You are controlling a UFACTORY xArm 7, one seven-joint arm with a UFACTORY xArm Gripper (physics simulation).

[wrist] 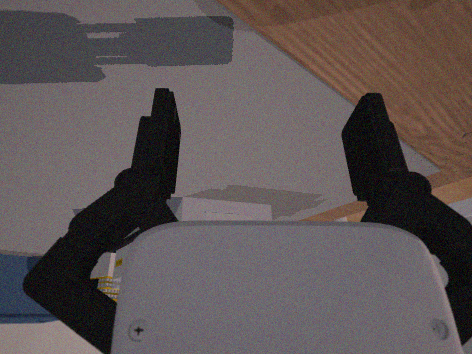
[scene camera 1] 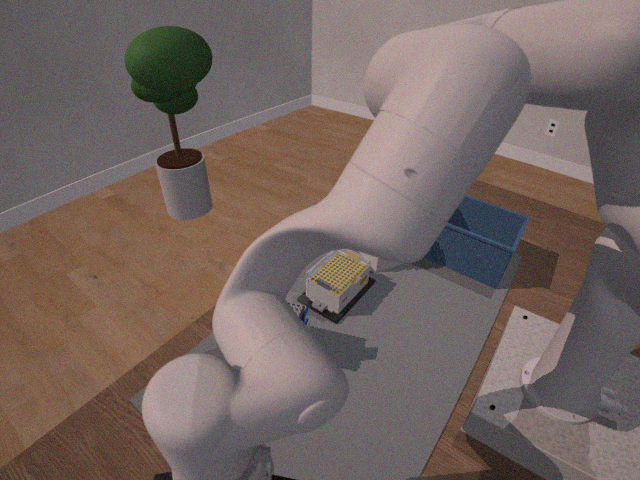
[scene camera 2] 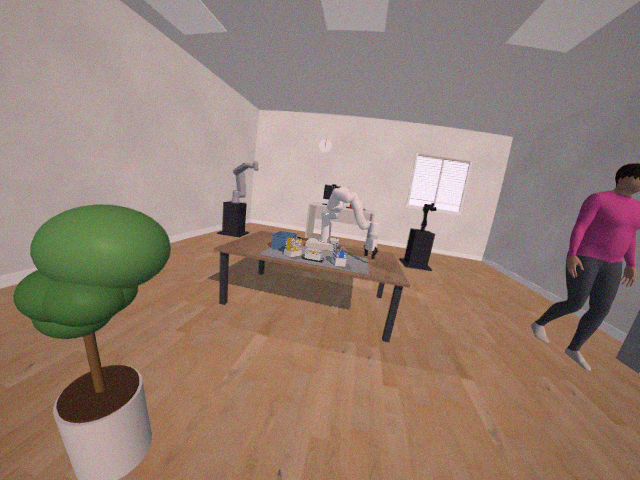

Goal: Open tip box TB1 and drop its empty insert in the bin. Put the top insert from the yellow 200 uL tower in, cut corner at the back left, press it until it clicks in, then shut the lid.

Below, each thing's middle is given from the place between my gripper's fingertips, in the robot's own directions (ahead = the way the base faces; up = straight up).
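My hand: 250 mm to the left of the blue-trimmed tip box (wrist: pixel 189 209), 130 mm short of it, 10 mm below it. Blue bin (scene camera 1: pixel 479 239), from my hand: 750 mm to the right, 100 mm behind, 10 mm above.
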